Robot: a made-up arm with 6 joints.
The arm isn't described. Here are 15 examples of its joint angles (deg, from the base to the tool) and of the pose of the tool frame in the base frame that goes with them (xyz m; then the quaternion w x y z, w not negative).
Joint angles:
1: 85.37 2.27 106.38 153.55 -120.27 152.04
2: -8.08 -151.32 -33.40 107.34 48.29 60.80
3: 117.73 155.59 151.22 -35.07 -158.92 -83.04
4: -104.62 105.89 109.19 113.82 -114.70 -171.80
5: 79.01 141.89 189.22 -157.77 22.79 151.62
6: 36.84 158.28 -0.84 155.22 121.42 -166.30
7: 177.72 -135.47 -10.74 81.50 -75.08 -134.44
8: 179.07 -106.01 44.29 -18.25 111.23 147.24
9: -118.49 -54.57 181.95 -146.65 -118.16 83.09
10: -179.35 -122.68 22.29 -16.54 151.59 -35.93
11: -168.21 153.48 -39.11 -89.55 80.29 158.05
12: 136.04 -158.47 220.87 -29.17 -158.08 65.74
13: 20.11 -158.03 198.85 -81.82 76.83 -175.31
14: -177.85 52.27 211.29 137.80 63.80 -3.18
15: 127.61 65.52 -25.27 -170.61 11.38 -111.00
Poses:
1: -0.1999 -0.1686 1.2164 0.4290 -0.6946 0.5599 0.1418
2: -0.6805 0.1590 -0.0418 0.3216 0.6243 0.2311 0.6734
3: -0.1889 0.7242 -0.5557 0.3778 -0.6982 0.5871 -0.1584
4: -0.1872 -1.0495 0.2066 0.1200 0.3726 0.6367 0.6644
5: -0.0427 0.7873 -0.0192 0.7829 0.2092 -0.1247 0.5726
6: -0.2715 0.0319 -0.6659 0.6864 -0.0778 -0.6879 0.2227
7: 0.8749 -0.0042 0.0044 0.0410 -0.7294 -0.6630 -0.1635
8: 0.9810 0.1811 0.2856 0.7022 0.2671 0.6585 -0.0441
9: 0.5632 0.6745 0.1669 0.3801 0.5999 -0.5899 -0.3843
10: 0.8767 0.2088 0.1545 0.1478 -0.4982 0.1202 0.8459
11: 0.1538 0.0338 -0.0816 0.4401 0.5358 0.5433 0.4735
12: -0.0679 0.3171 -0.3459 0.5436 0.6462 -0.0664 -0.5316
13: 0.2418 0.0571 -0.6415 0.5454 -0.6918 0.3231 -0.3458
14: 0.0274 -0.1527 0.5743 0.6815 0.3659 -0.6256 -0.1011
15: -0.4765 0.2833 -0.0772 0.2208 0.7263 0.0957 -0.6439
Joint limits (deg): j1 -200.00..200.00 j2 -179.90..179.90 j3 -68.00..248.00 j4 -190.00..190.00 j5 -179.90..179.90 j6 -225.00..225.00
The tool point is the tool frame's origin. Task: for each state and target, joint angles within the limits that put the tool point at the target. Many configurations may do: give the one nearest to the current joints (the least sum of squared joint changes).
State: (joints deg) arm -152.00 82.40 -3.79 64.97 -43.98 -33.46
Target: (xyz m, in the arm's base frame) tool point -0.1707 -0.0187 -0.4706
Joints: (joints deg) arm -149.19 116.77 -42.90 69.87 -43.98 -33.46
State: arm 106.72 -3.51 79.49 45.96 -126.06 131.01
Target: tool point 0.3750 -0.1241 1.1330
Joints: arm 138.53 -1.29 116.61 41.49 -126.06 131.01
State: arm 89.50 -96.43 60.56 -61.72 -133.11 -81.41
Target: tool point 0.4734 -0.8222 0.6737
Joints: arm 113.14 -77.45 74.22 -57.24 -133.11 -81.41
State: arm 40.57 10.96 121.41 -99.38 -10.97 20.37
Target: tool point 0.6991 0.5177 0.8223
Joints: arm 34.84 37.68 80.80 -97.08 -10.97 20.37
